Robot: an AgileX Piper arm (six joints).
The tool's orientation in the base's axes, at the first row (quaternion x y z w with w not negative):
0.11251, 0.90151, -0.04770, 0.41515
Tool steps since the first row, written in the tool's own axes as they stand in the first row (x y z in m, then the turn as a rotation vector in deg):
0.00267, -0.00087, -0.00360, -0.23, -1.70, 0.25
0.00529, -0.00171, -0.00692, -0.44, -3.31, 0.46
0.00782, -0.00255, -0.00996, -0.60, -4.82, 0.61
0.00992, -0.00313, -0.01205, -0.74, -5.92, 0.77
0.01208, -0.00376, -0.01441, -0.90, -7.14, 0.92
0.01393, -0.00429, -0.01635, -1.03, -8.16, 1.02
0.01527, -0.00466, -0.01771, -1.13, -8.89, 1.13
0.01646, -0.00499, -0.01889, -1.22, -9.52, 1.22
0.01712, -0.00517, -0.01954, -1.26, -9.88, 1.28
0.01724, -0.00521, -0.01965, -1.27, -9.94, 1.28
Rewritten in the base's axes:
-0.00455, 0.00024, 0.00031, -0.08, -1.73, 0.00
-0.00885, 0.00045, 0.00047, -0.19, -3.37, 0.01
-0.01289, 0.00059, 0.00053, -0.34, -4.88, 0.02
-0.01590, 0.00074, 0.00029, -0.40, -6.00, 0.02
-0.01915, 0.00091, 0.00018, -0.49, -7.24, 0.03
-0.02188, 0.00105, 0.00003, -0.58, -8.27, 0.06
-0.02382, 0.00115, -0.00010, -0.61, -9.01, 0.06
-0.02552, 0.00124, -0.00024, -0.64, -9.65, 0.06
-0.02646, 0.00129, -0.00032, -0.66, -10.02, 0.05
-0.02662, 0.00129, -0.00034, -0.67, -10.08, 0.06

